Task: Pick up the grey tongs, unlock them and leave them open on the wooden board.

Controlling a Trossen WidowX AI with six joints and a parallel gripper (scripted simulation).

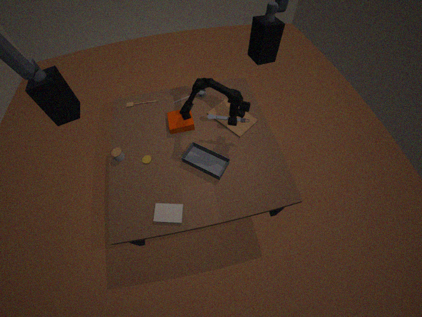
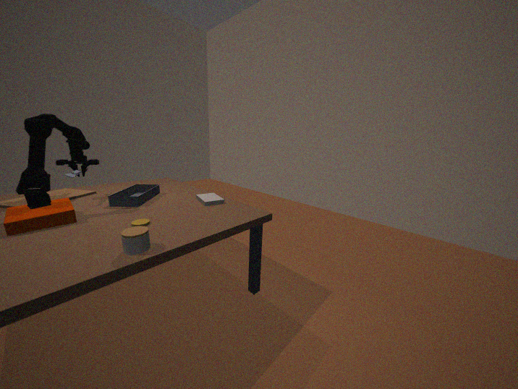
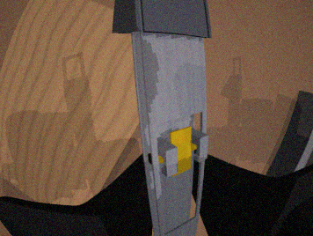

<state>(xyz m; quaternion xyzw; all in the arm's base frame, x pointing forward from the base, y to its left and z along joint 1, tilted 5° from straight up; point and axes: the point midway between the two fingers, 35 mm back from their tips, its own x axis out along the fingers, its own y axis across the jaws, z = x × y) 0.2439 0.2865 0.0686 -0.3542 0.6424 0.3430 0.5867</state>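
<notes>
Now: the wooden board 14 cm behind my gripper tip, 8 cm to the left of it and 12 cm below it. Also, from my gripper tip: white pad 44 cm ahead, 64 cm to the right, 11 cm below; yellow lock piece 1 cm ahead, 2 cm to the left, 4 cm above; roasting tin 18 cm ahead, 28 cm to the right, 10 cm below.
</notes>
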